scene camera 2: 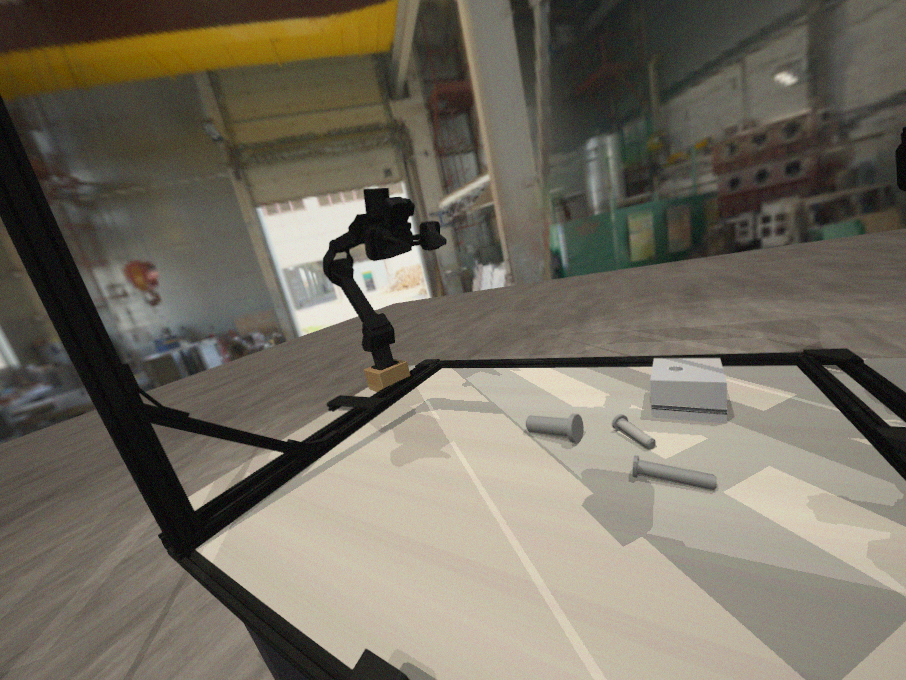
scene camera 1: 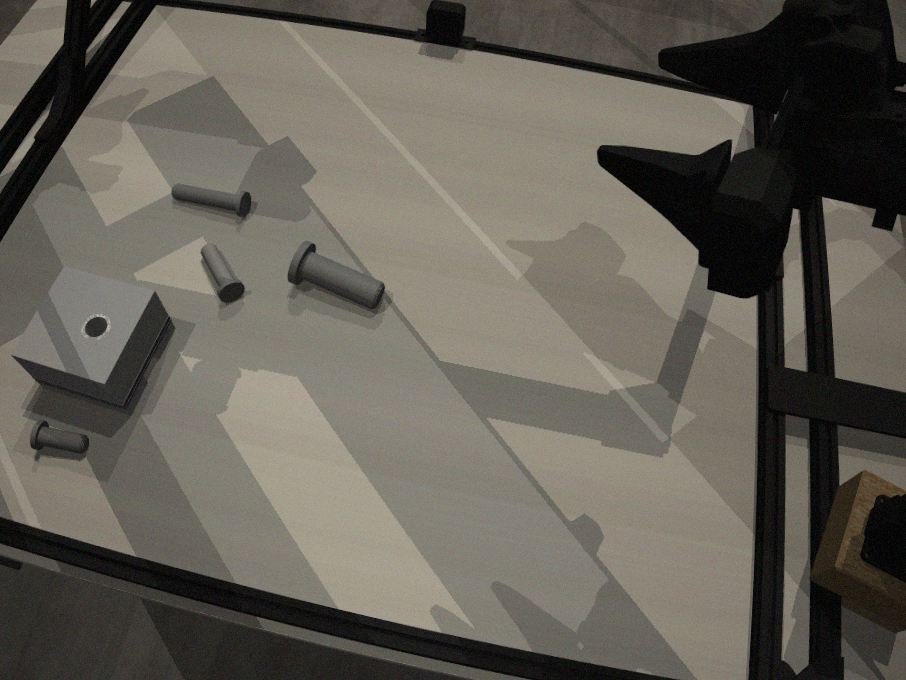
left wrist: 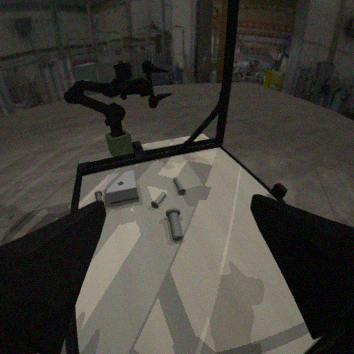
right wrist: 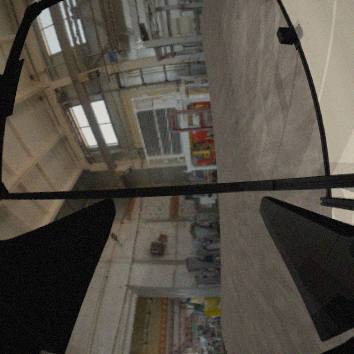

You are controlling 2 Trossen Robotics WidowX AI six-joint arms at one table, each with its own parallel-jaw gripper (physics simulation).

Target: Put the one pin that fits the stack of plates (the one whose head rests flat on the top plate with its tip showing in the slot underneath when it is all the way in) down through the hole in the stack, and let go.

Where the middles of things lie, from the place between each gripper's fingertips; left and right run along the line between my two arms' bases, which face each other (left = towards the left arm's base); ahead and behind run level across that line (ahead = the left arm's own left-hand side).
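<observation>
Stack of plates (scene camera 2: 695,389): my right hand far short of it, a fair way to the right of it, far above it. My left hand: a little short of the stack of plates, far to the left of it, far above it. Going by its middle, the stack of plates is nearer to my right hand than to my left hand.
</observation>
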